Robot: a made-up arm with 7 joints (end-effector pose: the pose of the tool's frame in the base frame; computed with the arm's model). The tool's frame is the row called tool. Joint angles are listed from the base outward.
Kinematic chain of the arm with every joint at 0, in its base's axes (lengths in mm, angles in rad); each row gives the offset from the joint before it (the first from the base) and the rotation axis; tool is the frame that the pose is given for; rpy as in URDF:
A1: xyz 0 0 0 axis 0.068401 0.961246 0.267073
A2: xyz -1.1 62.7 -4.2 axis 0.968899 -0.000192 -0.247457
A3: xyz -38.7 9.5 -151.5 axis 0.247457 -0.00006 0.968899
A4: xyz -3.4 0 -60.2 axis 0.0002 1 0.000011
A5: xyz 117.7 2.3 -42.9 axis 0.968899 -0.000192 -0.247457
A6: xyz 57.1 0 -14.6 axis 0.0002 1 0.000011
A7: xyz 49.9 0 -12.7 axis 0.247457 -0.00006 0.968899
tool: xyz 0 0 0 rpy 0 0.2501 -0.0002
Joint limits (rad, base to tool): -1.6..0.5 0..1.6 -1.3..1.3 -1.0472..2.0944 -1.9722..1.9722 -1.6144..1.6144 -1.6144..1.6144
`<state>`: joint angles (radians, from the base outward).
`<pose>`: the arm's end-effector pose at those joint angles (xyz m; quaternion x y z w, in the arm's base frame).
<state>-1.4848 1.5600 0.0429 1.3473 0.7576 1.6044 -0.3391</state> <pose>0.1186 0.4436 0.0944 -0.1076 0.5600 0.6831 0.4563</pose>
Working (the frame after each row of the table, in the pose's form):
after A1: 0.0000 0.0000 0.0000 -0.0462 -0.6499 -0.1806 0.7368
after A2: 0.0243 0.0573 0.0087 0.5823 -0.5932 0.1862 0.5238
after A3: 0.0684 0.2048 0.0378 0.5726 -0.6041 0.2002 0.5168
after A4: 0.0915 0.2566 0.0582 0.3227 -0.1498 0.5138 0.7807
after A5: 0.1356 0.3685 0.0935 0.5933 0.0744 0.4596 0.6567
after A6: 0.1585 0.4184 0.1149 0.0821 0.5239 0.7459 0.4029
after A7: 0.1186 0.4436 0.0944 -0.0215 0.4987 0.6912 0.5225

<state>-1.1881 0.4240 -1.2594 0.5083 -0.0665 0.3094 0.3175</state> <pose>0.3536 -0.0422 -0.1995 0.5687 -0.0516 -0.2411 0.7847</pose>
Working (the frame after each row of the table, in the pose's form):
after A1: 0.0000 0.0000 0.0000 -0.0383 -0.5380 -0.1495 0.8287
after A2: 0.0214 0.0590 0.0034 0.1595 -0.5585 -0.0796 0.8101
after A3: 0.1478 0.1055 -0.0767 0.3295 -0.3487 -0.6080 0.6326
after A4: 0.1984 0.1084 -0.1093 0.4718 -0.1785 -0.5056 0.6999
after A5: 0.2809 0.0260 -0.1552 0.4476 -0.1660 -0.5053 0.7189
after A6: 0.3158 -0.0170 -0.1753 0.5201 -0.0533 -0.4303 0.7359
after A7: 0.3536 -0.0422 -0.1995 0.5342 -0.1491 -0.3101 0.7722

